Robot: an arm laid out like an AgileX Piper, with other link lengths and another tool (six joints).
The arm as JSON. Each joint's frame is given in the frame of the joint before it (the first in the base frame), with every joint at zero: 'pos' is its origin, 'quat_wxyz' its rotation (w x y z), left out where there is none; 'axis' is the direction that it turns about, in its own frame. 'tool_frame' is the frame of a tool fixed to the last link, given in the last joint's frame.
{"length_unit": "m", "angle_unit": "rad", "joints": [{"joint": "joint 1", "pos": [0.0, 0.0, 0.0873], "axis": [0.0, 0.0, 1.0]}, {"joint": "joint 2", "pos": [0.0, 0.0, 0.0], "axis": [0.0, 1.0, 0.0]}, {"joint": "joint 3", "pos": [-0.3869, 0.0, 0.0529], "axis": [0.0, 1.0, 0.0]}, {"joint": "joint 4", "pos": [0.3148, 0.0, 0.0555], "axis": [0.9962, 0.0, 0.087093]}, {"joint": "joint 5", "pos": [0.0, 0.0, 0.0], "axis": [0.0, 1.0, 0.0]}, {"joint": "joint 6", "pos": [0.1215, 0.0, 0.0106], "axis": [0.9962, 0.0, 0.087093]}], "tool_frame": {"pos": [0.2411, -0.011, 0.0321], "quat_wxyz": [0.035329, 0.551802, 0.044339, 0.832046]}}
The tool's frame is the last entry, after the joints.
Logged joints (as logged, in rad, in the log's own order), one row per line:
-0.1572, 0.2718, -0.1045, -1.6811, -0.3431, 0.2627
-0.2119, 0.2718, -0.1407, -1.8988, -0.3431, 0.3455
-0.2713, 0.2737, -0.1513, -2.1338, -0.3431, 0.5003
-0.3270, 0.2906, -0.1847, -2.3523, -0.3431, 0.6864
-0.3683, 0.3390, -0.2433, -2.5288, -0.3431, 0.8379
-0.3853, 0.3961, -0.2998, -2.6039, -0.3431, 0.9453
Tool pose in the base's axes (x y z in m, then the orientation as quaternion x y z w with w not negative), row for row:
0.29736, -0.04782, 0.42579, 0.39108, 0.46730, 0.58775, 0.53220
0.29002, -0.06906, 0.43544, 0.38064, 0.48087, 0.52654, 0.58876
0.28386, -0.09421, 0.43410, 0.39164, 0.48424, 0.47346, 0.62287
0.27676, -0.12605, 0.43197, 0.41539, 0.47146, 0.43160, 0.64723
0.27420, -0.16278, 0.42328, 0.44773, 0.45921, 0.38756, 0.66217
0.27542, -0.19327, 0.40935, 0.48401, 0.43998, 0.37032, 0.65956
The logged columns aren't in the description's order. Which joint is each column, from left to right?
Columns, left to right: joint 1, joint 2, joint 5, joint 6, joint 3, joint 4.
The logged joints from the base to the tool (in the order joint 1, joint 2, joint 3, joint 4, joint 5, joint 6), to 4 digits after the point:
-0.1572, 0.2718, -0.3431, 0.2627, -0.1045, -1.6811
-0.2119, 0.2718, -0.3431, 0.3455, -0.1407, -1.8988
-0.2713, 0.2737, -0.3431, 0.5003, -0.1513, -2.1338
-0.3270, 0.2906, -0.3431, 0.6864, -0.1847, -2.3523
-0.3683, 0.3390, -0.3431, 0.8379, -0.2433, -2.5288
-0.3853, 0.3961, -0.3431, 0.9453, -0.2998, -2.6039

